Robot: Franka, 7 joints.
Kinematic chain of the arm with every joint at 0, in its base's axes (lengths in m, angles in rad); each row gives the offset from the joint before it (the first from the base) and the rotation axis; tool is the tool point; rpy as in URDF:
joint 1: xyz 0 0 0.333 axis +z
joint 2: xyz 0 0 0 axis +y
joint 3: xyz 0 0 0.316 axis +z
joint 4: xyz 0.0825 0 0 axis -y
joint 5: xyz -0.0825 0 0.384 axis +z
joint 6: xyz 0 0 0 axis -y
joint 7: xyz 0.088 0 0 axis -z
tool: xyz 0 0 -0.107 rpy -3.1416 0 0
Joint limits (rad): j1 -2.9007..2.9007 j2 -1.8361..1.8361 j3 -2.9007..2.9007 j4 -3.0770..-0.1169 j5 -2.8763..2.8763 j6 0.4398..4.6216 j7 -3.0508..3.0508
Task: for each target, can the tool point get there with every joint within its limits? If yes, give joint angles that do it. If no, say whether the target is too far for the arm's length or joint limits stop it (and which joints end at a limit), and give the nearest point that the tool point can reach.
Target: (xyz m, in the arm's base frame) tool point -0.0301 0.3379 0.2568
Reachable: yes | joints -0.2476 1.1530 1.2800 -2.7822 -1.9081 3.0061 -0.7682
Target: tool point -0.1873 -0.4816 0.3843
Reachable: yes | joints -0.1064 -1.0093 -1.6420 -1.8805 0.0584 1.3814 2.2775
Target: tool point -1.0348 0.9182 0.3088
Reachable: no: too far | nearest point -0.6416 0.5693 0.3180 | short by 0.526 m
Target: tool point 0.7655 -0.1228 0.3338
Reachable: yes | joints 0.1909 0.8169 -0.4434 -1.3187 1.3434 2.6506 2.2499
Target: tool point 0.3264 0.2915 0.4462
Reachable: yes | joints -0.9144 -1.1259 1.6043 -2.5936 0.8391 4.0066 0.2022
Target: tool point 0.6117 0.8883 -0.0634
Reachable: no: too far | nearest point 0.4567 0.6632 0.0371 | short by 0.291 m
